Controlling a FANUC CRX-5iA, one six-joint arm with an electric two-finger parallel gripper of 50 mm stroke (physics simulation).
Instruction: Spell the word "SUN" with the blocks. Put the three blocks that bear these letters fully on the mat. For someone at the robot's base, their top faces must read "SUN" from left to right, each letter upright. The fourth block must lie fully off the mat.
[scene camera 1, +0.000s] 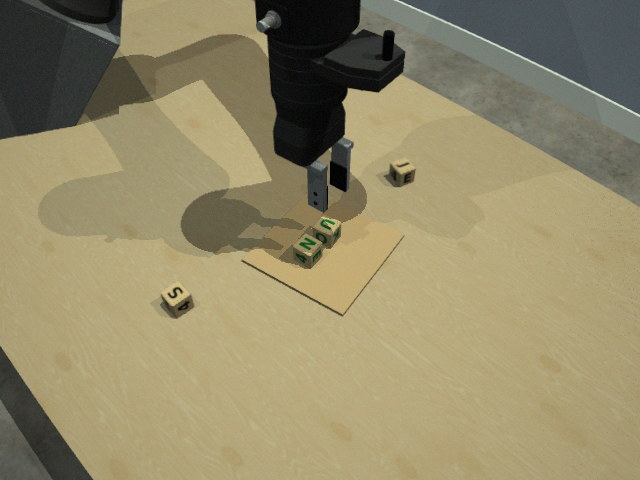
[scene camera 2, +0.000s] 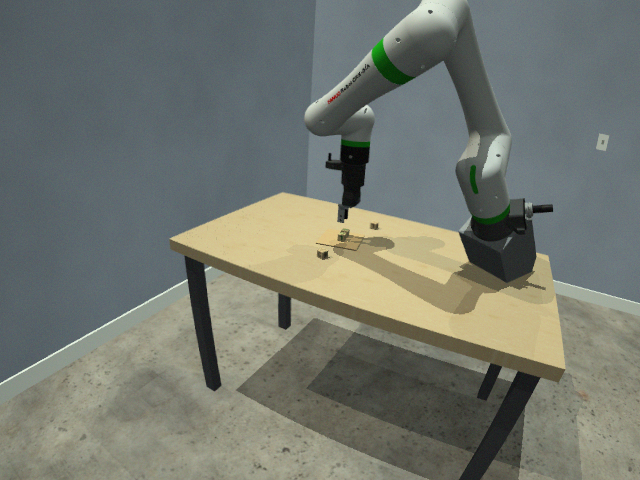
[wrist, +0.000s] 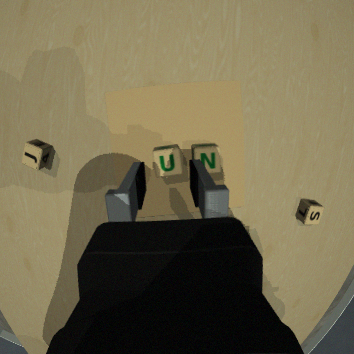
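Note:
My gripper (scene camera 1: 329, 199) (scene camera 2: 342, 221) (wrist: 166, 174) is open and empty, above the mat (scene camera 1: 356, 268) (scene camera 2: 328, 239) (wrist: 215, 110). The green U block (scene camera 1: 327, 231) (scene camera 2: 345, 231) (wrist: 167, 161) lies on the mat below the fingers. The green N block (scene camera 1: 308, 250) (scene camera 2: 341, 237) (wrist: 207, 159) lies on the mat just right of it in the wrist view, across a narrow gap. Both letters look upright there. The black S block (scene camera 1: 176, 299) (scene camera 2: 322, 253) (wrist: 310, 212) lies off the mat to the right in the wrist view, S up and turned askew.
A fourth block (scene camera 1: 402, 172) (scene camera 2: 374, 225) (wrist: 37, 154) lies off the mat to the left in the wrist view, with a black J-like letter on top. The wooden table (scene camera 1: 439, 361) (scene camera 2: 248, 232) carries the robot's dark base (scene camera 2: 498, 253) at one end.

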